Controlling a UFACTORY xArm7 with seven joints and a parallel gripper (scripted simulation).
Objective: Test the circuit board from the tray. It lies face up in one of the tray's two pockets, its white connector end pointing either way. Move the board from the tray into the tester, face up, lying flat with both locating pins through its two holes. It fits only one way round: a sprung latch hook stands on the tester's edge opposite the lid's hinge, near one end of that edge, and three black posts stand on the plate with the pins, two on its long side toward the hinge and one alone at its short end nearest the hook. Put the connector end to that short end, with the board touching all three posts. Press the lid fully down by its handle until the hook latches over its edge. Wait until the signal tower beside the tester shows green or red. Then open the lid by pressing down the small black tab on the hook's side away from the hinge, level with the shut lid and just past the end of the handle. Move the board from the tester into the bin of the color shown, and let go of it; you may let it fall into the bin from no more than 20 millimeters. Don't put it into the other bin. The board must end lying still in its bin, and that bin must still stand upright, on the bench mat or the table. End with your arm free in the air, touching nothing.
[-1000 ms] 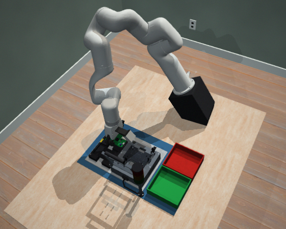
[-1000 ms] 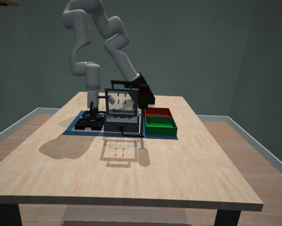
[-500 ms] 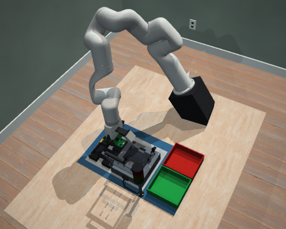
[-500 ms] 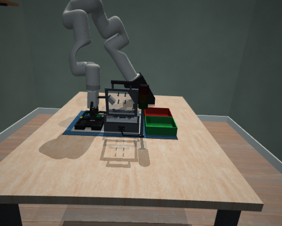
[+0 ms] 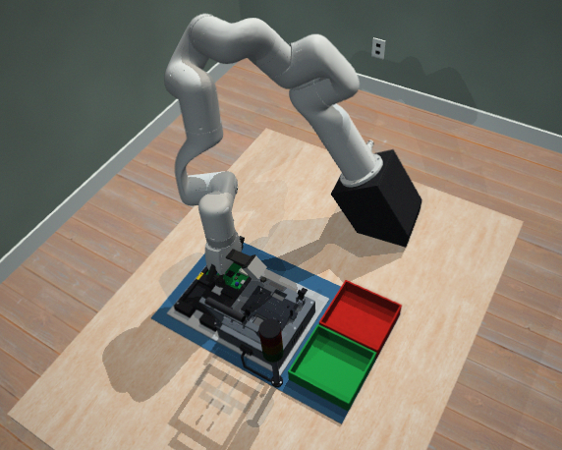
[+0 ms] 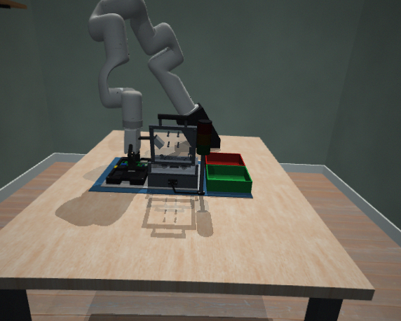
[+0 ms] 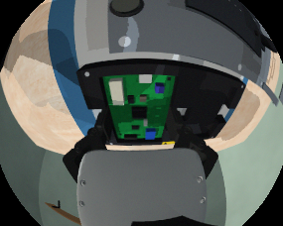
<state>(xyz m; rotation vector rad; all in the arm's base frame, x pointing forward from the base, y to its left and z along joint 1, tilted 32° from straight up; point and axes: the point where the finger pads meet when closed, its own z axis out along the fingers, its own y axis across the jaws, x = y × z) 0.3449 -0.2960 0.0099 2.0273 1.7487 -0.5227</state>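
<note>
Right now my hand is 170 mm to the right of the tester plate, 90 mm short of it and 50 mm below it. From my hand the other things lie so: green circuit board right at my hand; clear lid 210 mm ahead, 160 mm above, 140 mm to the left; red bin 370 mm to the left, 10 mm below, 10 mm ahead.
</note>
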